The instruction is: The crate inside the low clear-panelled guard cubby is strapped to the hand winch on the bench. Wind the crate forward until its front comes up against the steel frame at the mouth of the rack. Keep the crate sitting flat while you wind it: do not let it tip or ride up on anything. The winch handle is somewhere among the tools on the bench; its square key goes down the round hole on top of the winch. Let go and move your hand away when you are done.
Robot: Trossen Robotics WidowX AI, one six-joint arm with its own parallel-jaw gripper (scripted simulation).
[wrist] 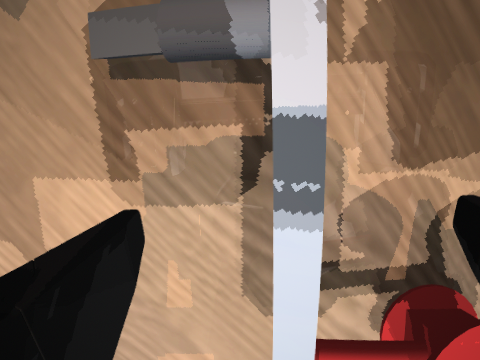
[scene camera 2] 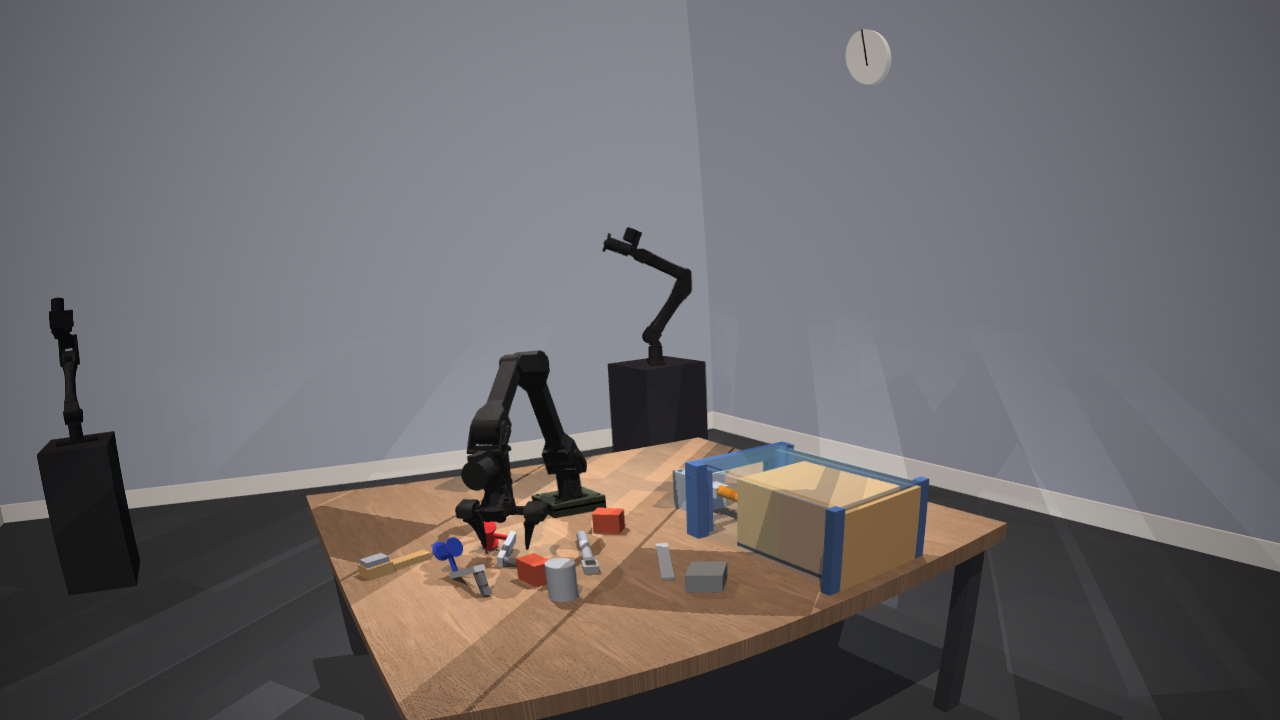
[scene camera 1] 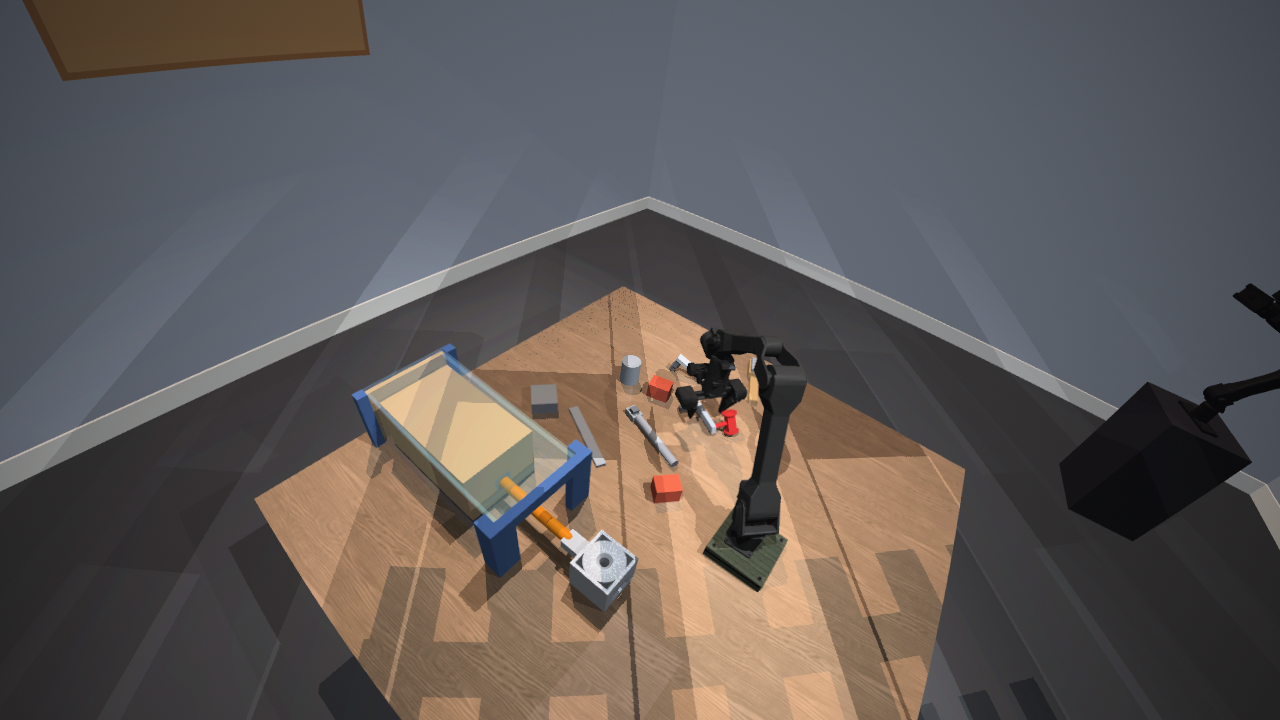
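Note:
Grey socket piece, white crank arm, wooden-handled tool, grey block: in the pictures. My gripper: there too, plus wrist view and scene camera 1.

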